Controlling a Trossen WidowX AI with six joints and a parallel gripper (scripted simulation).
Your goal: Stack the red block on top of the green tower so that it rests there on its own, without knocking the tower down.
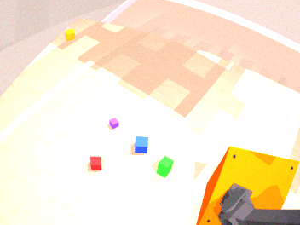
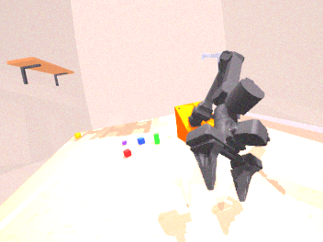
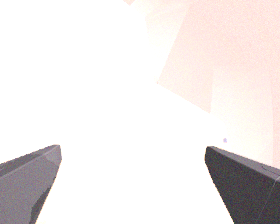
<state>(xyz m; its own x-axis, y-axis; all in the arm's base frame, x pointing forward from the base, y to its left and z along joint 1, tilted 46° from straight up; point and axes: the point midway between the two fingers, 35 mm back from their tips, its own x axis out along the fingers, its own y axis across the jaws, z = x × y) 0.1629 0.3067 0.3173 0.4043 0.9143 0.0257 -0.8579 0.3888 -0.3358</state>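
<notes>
My gripper tip is 460 mm to the left of the red block, 200 mm short of it and 100 mm above it. From my gripper tip the other things lie so: yellow block 910 mm to the right, 620 mm ahead, 100 mm below; purple block 610 mm to the right, 220 mm ahead, 110 mm below.
</notes>
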